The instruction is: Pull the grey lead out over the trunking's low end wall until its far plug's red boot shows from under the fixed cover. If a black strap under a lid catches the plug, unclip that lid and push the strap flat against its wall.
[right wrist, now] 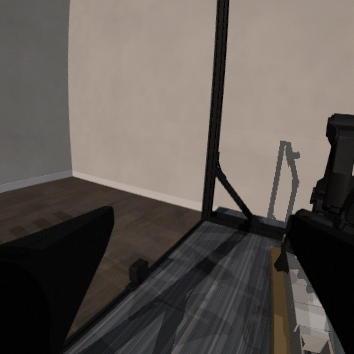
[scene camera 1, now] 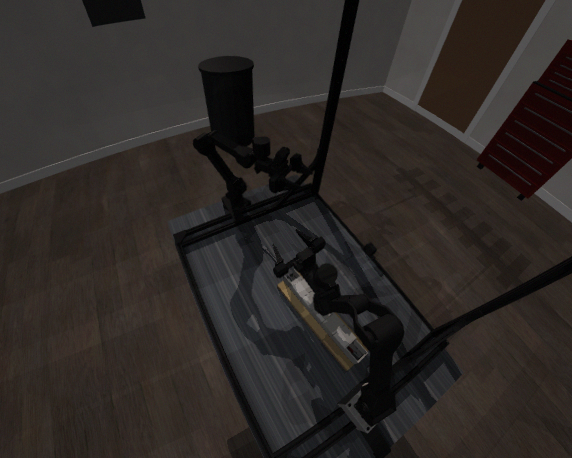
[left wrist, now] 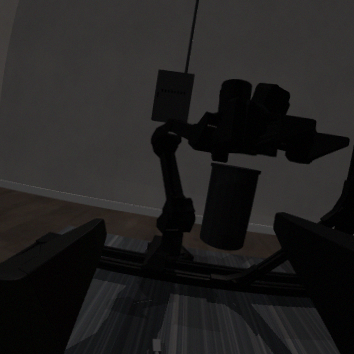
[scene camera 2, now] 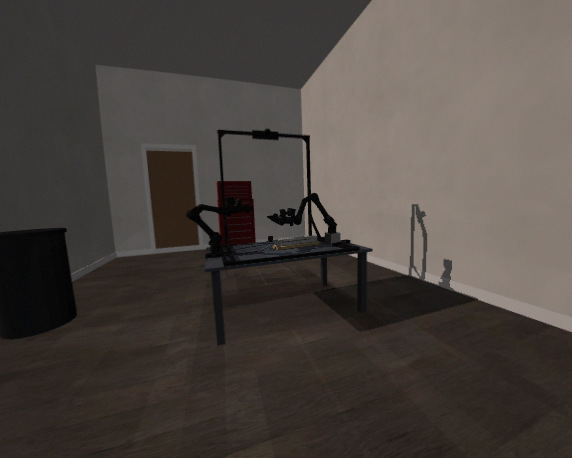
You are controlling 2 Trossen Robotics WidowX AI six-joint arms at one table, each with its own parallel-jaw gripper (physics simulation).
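Places are measured from the left arm's base along level axes (x back, y right, z up), in millimetres.
Pixels of known places: left gripper, fingertip midpoint: (scene camera 1: 284, 236) (left wrist: 190, 224) (scene camera 2: 268, 218); right gripper, fingertip midpoint: (right wrist: 202, 219) (scene camera 1: 306, 180) (left wrist: 333, 133); left arm's base, link origin: (scene camera 1: 368, 407) (scene camera 2: 332, 232); right arm's base, link origin: (scene camera 1: 237, 203) (left wrist: 169, 248) (scene camera 2: 215, 253).
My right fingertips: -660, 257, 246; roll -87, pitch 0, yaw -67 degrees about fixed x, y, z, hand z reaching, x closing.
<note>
Ahead of a thing's pixels: the offset from my right fingertips to its middle, as dx, dy, dz. "spot": to the spot under its first point. Level surfaces: height alone.
The pale trunking (scene camera 1: 328, 322) (right wrist: 307, 312) lies along a wooden strip {spot: +345, -202, -321} (scene camera 1: 312, 321) (right wrist: 280, 305) under my left arm. A small dark reddish patch {spot: +510, -147, -319} (scene camera 1: 353, 348) shows inside its lower-right end in scene camera 1; whether it is the plug's boot cannot be told. Lids, cover and straps are too small or hidden to tell apart. A small pale block {spot: -29, -161, -337} (left wrist: 156, 345), perhaps the grey lead's near end, lies at the left wrist view's bottom edge. My left gripper (scene camera 1: 286, 238) (scene camera 2: 269, 217) is open and empty, above the trunking's upper-left end. My right gripper (scene camera 2: 250, 208) (right wrist: 202, 219) is open, raised and empty.
A black frame (scene camera 1: 337, 75) (scene camera 2: 220, 175) (right wrist: 215, 110) rises from the table {dz -345} (scene camera 1: 220, 287). Black rails run along the table edges. A small black block {spot: +259, +204, -295} (scene camera 1: 370, 248) (right wrist: 138, 270) sits at one long edge. A dark bin (scene camera 1: 227, 100) (left wrist: 230, 207) stands beyond the right arm.
</note>
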